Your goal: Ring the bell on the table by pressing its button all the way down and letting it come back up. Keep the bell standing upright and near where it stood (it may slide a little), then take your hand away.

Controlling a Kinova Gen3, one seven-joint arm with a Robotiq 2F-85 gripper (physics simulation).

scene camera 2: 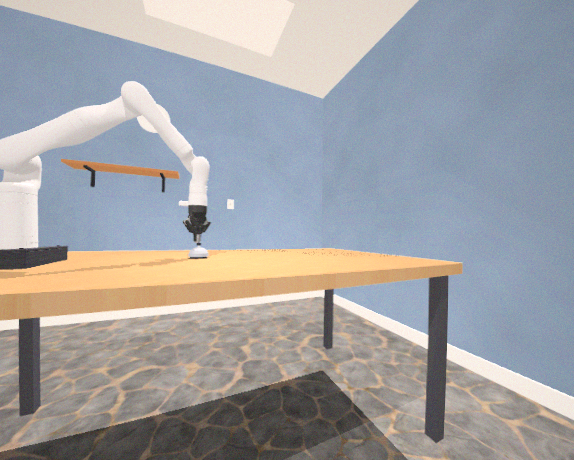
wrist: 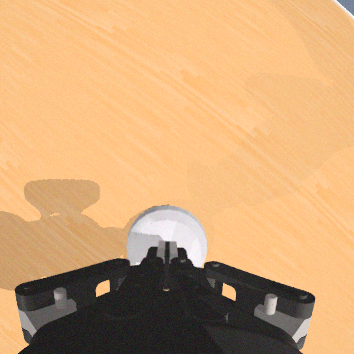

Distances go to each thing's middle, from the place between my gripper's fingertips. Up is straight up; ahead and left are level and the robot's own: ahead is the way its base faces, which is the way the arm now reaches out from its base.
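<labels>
Bell [wrist: 167, 222]: 30 mm below my hand, 10 mm to the right of it, 10 mm ahead of it.
</labels>
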